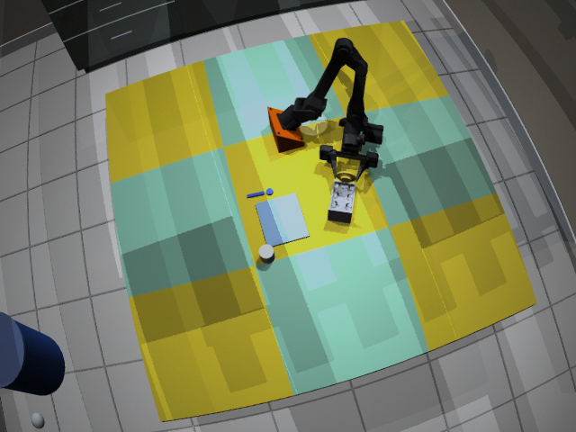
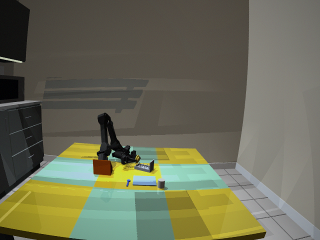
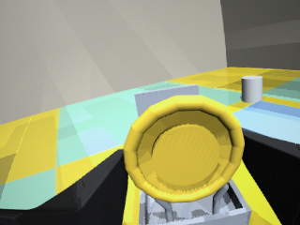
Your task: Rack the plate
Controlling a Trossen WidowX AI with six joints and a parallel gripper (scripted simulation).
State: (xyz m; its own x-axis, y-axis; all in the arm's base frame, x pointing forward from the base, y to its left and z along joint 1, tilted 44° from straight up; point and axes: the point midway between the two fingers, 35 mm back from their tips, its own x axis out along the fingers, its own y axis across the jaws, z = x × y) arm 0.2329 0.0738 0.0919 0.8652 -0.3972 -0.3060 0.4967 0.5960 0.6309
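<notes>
The dish rack is 40 mm ahead of my gripper tip, 30 mm to the right of it and 40 mm below it. From my gripper tip the other things lie so: blue mat: 30 mm ahead, 220 mm to the right, 60 mm below; blue spoon: 80 mm behind, 250 mm to the right, 60 mm below; round yellow plate: 10 mm behind.
</notes>
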